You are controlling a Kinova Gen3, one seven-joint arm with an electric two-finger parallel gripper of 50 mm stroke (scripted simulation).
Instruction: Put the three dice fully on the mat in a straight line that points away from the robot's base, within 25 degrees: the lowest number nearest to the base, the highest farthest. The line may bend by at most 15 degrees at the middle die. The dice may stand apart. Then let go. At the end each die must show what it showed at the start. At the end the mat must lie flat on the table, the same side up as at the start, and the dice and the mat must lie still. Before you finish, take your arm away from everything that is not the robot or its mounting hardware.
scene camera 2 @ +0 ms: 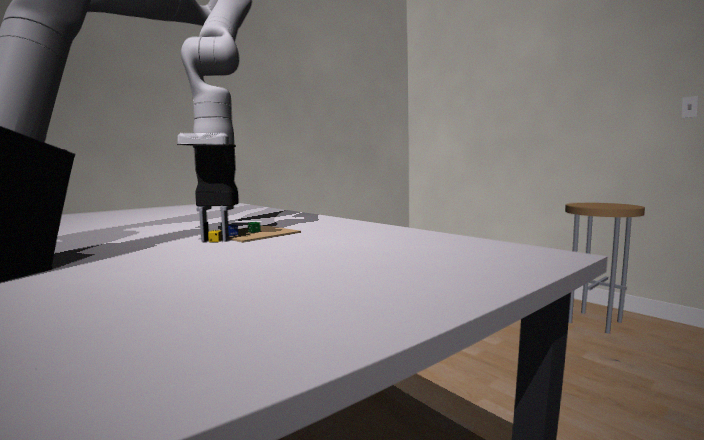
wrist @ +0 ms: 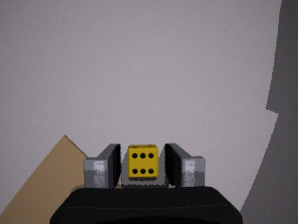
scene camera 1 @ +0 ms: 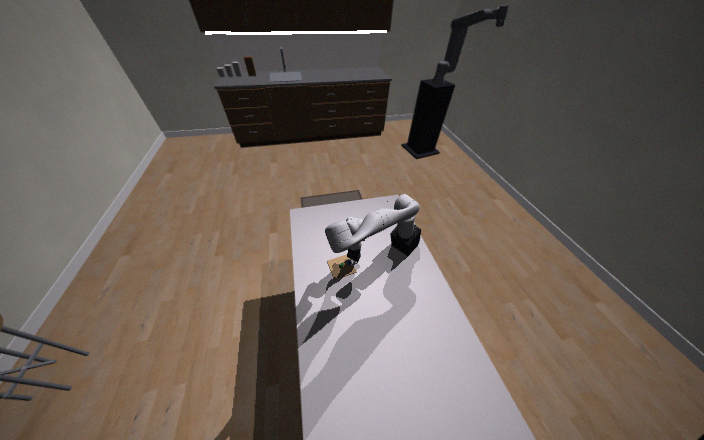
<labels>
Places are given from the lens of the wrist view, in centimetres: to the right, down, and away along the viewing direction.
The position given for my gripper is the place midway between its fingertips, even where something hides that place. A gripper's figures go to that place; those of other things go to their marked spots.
my gripper [wrist: 142,158]: 0, 3, 18
yellow die [wrist: 142,159]: 0, 3, 16
</labels>
